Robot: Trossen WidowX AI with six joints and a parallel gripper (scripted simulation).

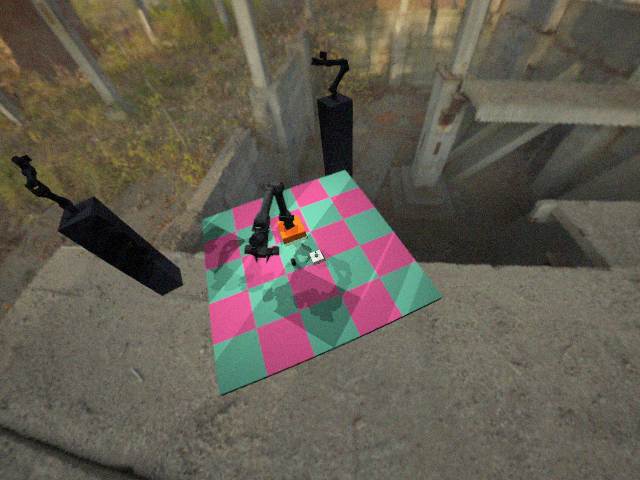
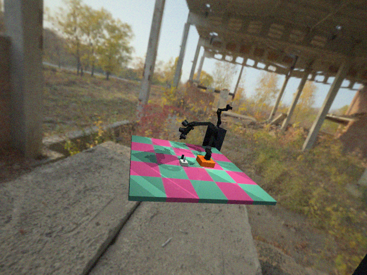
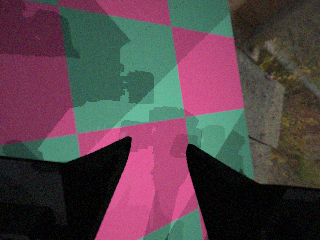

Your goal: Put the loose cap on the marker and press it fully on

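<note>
Now: gripper tip 10 mm past the black cap, 170 mm to the right of it and 170 mm above it.
</note>
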